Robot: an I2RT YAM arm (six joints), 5 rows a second.
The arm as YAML. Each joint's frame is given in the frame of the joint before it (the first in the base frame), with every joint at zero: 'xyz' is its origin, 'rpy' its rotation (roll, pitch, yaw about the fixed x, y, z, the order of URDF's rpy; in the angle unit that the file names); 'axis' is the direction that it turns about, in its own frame. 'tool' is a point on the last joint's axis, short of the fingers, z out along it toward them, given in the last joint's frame.
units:
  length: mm
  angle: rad
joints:
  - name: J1
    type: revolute
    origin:
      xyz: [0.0, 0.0, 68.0]
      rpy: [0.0, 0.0, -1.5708]
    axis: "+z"
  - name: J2
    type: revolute
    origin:
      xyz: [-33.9, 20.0, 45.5]
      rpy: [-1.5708, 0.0, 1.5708]
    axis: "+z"
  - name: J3
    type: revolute
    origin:
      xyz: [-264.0, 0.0, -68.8]
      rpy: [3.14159, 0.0, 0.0]
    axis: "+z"
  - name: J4
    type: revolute
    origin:
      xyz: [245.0, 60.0, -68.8]
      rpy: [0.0, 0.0, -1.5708]
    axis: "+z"
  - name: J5
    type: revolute
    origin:
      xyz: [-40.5, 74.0, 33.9]
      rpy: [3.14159, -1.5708, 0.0]
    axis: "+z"
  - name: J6
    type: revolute
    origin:
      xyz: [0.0, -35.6, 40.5]
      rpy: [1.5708, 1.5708, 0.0]
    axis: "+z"
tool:
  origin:
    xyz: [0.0, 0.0, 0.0]
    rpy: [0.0, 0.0, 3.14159]
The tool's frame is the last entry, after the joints.
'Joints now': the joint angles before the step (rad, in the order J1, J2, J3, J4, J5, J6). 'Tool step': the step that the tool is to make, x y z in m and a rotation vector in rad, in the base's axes. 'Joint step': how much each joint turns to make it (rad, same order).
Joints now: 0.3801, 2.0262, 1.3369, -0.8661, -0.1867, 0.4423
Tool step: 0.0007, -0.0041, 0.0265, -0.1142, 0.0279, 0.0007
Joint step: -0.0019, -0.0161, 0.0913, -0.1758, 0.0958, -0.0008
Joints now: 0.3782, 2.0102, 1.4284, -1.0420, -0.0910, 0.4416
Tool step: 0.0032, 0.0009, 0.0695, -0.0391, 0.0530, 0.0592
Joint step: 0.0012, -0.0135, 0.2603, -0.3421, 0.0217, -0.0565
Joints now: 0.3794, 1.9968, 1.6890, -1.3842, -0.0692, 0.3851
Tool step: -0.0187, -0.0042, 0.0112, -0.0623, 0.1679, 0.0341
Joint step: 0.0087, 0.0003, 0.0284, -0.2089, 0.0004, -0.0259
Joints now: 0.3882, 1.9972, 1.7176, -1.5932, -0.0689, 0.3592
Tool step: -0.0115, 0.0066, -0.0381, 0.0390, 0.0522, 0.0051
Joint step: 0.0245, 0.0004, -0.1570, 0.1246, -0.0595, 0.0008
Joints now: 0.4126, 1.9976, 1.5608, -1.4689, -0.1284, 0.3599
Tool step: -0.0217, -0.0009, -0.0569, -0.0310, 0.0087, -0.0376
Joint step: 0.0248, 0.0000, -0.2397, 0.2276, 0.0024, 0.0676
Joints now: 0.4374, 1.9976, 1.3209, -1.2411, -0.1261, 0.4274
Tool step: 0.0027, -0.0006, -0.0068, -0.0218, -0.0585, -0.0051
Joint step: -0.0008, -0.0002, -0.0226, 0.0681, 0.0408, 0.0184
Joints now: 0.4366, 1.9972, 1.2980, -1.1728, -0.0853, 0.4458
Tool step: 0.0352, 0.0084, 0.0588, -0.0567, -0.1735, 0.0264
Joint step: -0.0075, 0.0001, 0.2618, -0.1279, 0.1286, -0.0041
